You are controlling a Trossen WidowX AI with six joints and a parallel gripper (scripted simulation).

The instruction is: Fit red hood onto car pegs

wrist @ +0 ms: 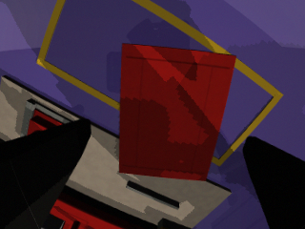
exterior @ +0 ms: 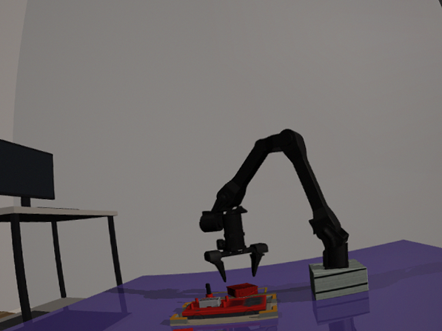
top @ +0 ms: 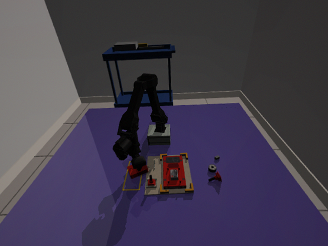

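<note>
The red hood is 30 mm below my gripper tip. Also, from my gripper tip: black wheel: 80 mm behind, 380 mm to the left, 40 mm below; grey engine block: 10 mm ahead, 200 mm to the left, 30 mm below.
</note>
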